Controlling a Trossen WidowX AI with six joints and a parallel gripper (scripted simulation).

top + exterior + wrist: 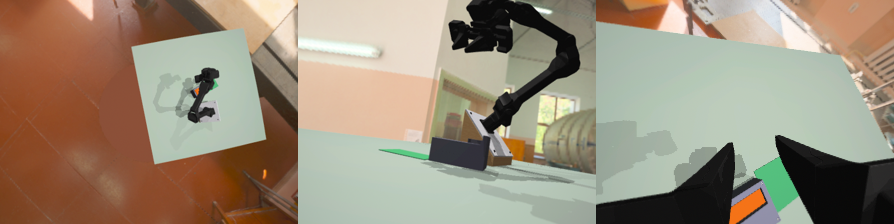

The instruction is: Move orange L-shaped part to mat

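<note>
My gripper tip is now 13 cm past the orange part, 1 cm to the left of it and 23 cm above it. The rest, counted from my gripper tip: green mat (9 cm behind, 17 cm to the right, 30 cm below).
</note>
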